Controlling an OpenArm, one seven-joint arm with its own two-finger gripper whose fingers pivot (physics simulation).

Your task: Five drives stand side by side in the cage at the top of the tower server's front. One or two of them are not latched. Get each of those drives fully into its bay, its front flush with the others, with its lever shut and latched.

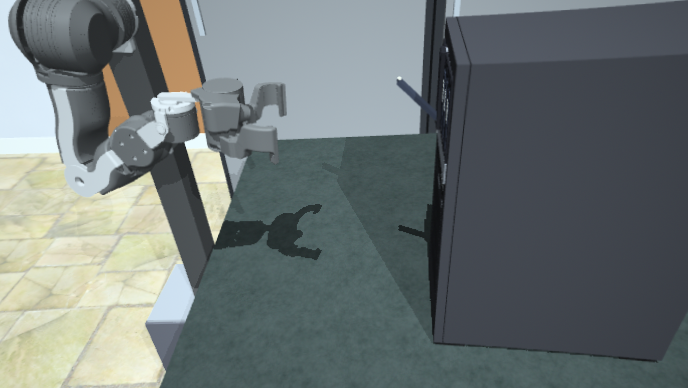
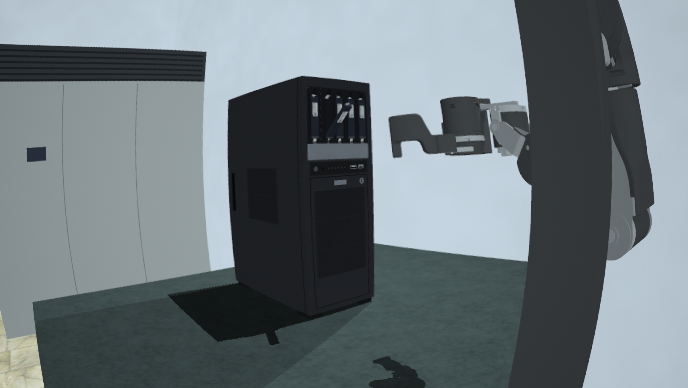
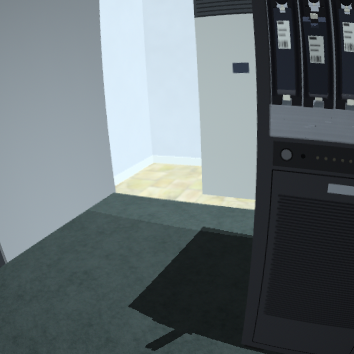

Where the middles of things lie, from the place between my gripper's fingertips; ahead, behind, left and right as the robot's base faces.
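Tower server (image 1: 553,231) seen 6 cm to the right of my hand, 11 cm below it and 39 cm ahead of it.
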